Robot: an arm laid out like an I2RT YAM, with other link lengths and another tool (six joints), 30 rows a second.
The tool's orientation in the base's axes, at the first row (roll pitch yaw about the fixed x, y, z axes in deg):
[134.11, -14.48, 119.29]
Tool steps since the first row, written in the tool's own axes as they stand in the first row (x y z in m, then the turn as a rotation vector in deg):
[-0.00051, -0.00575, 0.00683, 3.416, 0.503, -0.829]
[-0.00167, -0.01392, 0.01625, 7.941, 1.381, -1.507]
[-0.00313, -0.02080, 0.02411, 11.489, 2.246, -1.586]
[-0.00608, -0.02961, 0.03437, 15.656, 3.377, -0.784]
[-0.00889, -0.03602, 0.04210, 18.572, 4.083, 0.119]
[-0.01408, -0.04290, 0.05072, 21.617, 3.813, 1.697]
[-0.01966, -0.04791, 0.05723, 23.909, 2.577, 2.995]
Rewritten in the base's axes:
[-0.00006, 0.00195, -0.00873, -1.717, 2.560, 1.763]
[-0.00009, 0.00420, -0.02105, -3.617, 6.202, 3.961]
[0.00007, 0.00566, -0.03149, -4.740, 9.317, 5.503]
[0.00090, 0.00671, -0.04527, -5.494, 13.447, 6.791]
[0.00196, 0.00705, -0.05564, -5.896, 16.494, 7.402]
[0.00430, 0.00573, -0.06753, -6.672, 19.810, 6.912]
[0.00699, 0.00338, -0.07679, -7.914, 22.171, 5.751]

